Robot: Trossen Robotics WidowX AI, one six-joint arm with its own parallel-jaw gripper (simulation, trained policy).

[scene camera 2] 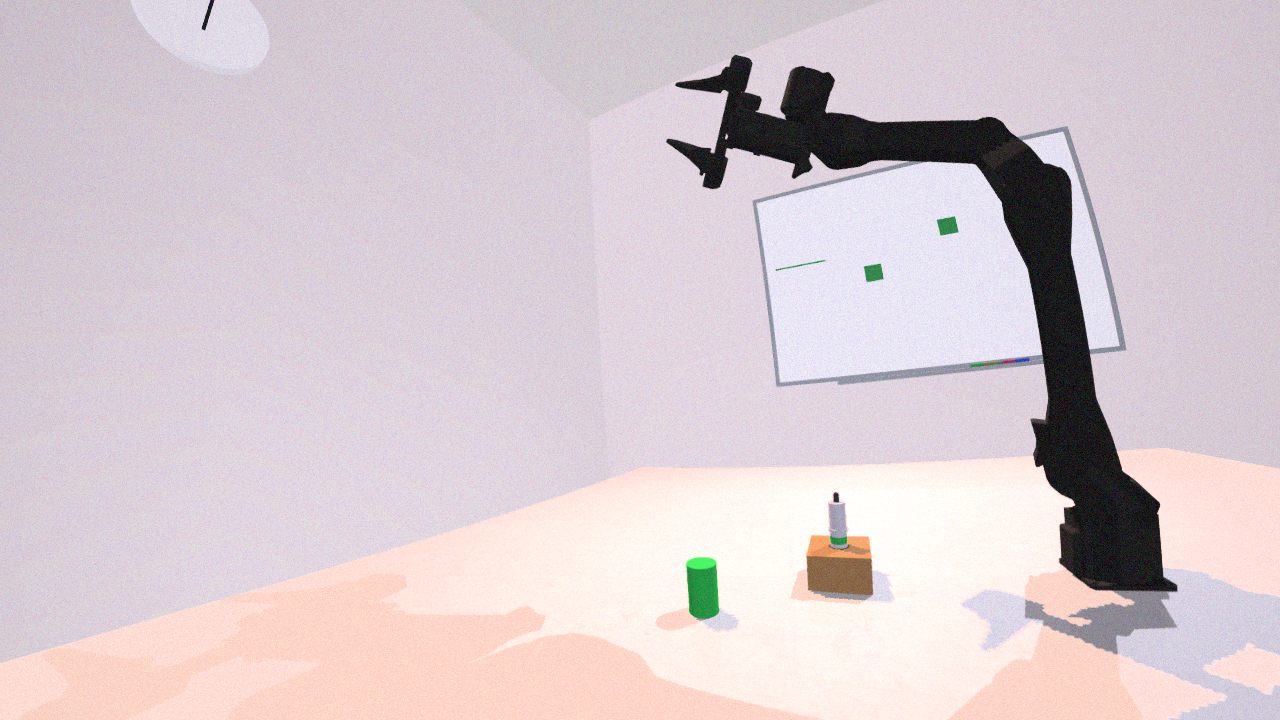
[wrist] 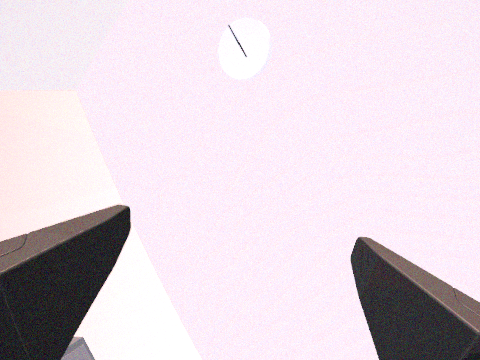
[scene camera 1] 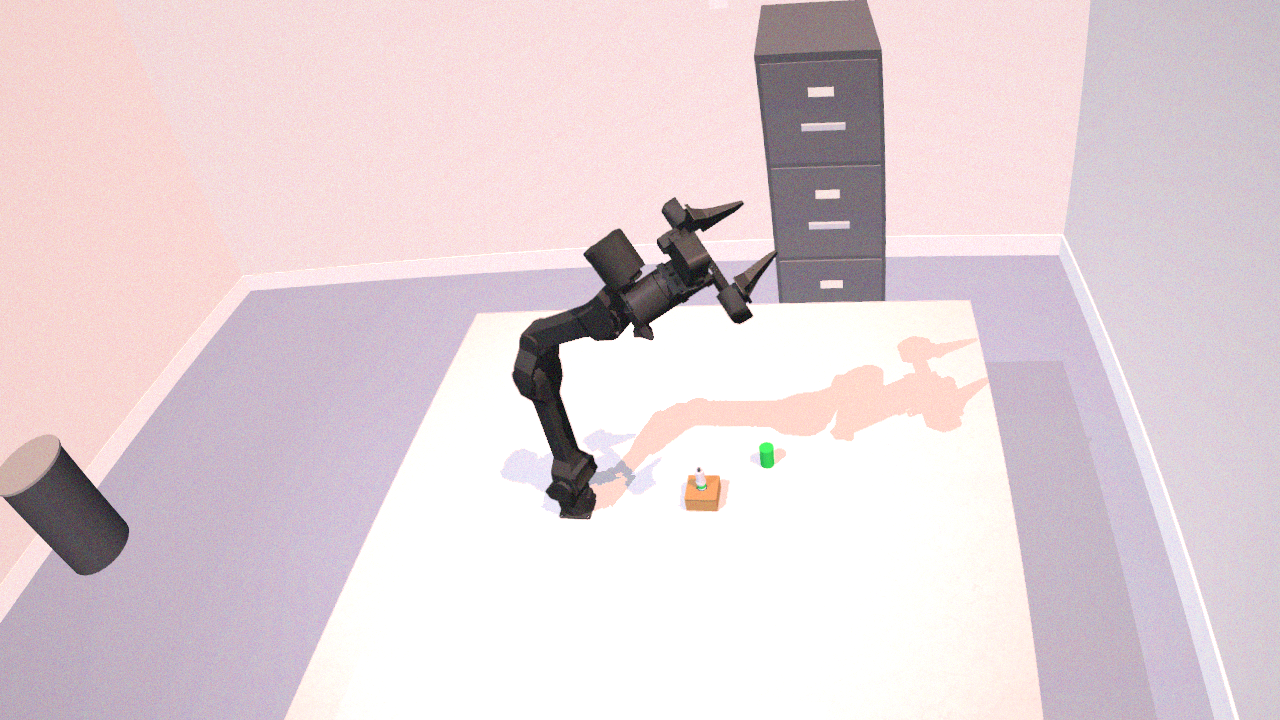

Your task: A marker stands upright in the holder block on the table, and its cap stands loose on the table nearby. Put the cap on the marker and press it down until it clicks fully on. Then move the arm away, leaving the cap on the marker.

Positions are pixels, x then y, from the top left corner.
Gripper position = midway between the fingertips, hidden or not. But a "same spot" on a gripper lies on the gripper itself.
Labels:
my gripper: scene camera 2 671, 113; wrist; scene camera 1
same spot on my gripper: (wrist: 59, 270) = (scene camera 1: 720, 215)

